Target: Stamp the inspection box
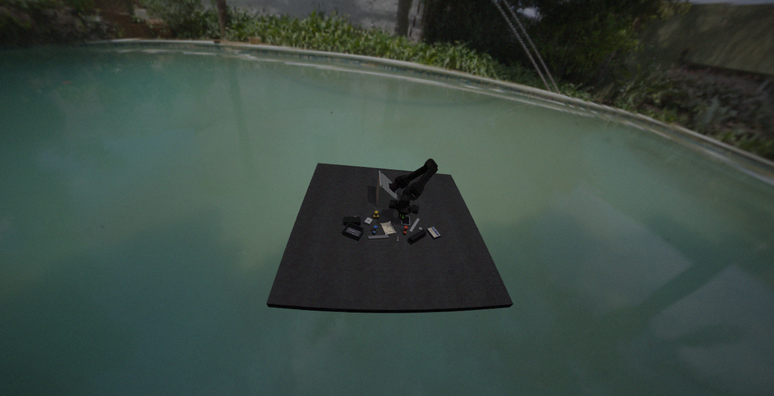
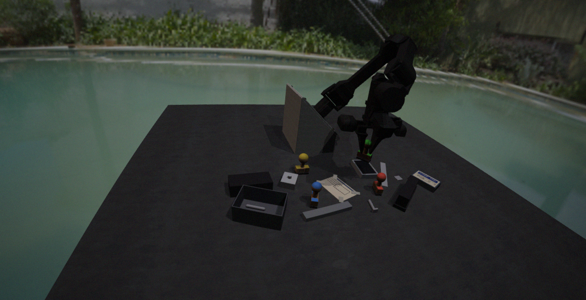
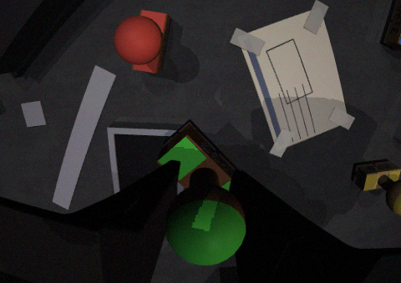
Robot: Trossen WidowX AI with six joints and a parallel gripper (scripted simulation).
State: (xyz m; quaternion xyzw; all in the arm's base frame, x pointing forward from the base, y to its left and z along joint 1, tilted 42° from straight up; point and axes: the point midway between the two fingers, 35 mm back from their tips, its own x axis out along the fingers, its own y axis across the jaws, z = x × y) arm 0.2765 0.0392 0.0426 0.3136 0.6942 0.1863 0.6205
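My gripper tip is now 3 cm short of the cream card, 8 cm to the left of it and 10 cm above it. The rest, counted from my gripper tip: ink pad (5 cm behind, 5 cm to the left, 9 cm below); green stamp (right at my gripper tip); red stamp (6 cm ahead, 3 cm to the left, 8 cm below).
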